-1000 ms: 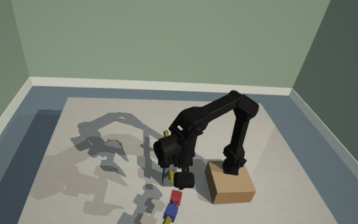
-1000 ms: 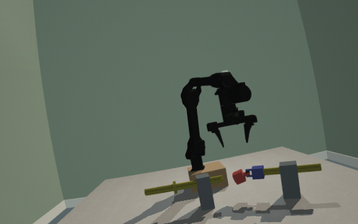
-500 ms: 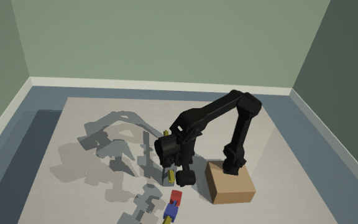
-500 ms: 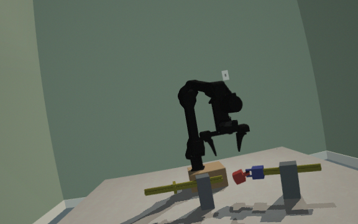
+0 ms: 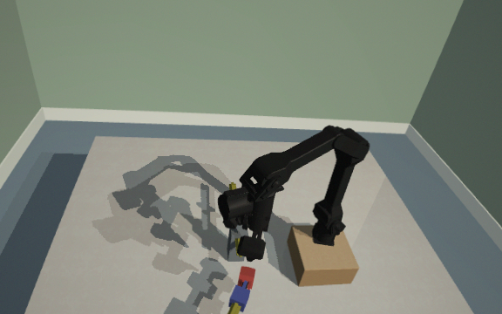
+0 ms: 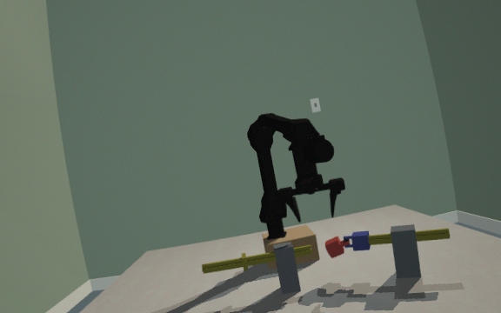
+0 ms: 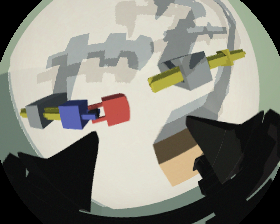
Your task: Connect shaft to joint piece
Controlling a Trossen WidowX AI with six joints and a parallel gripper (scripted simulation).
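My gripper tip is 4 cm to the right of the red square joint piece and 8 cm above it.
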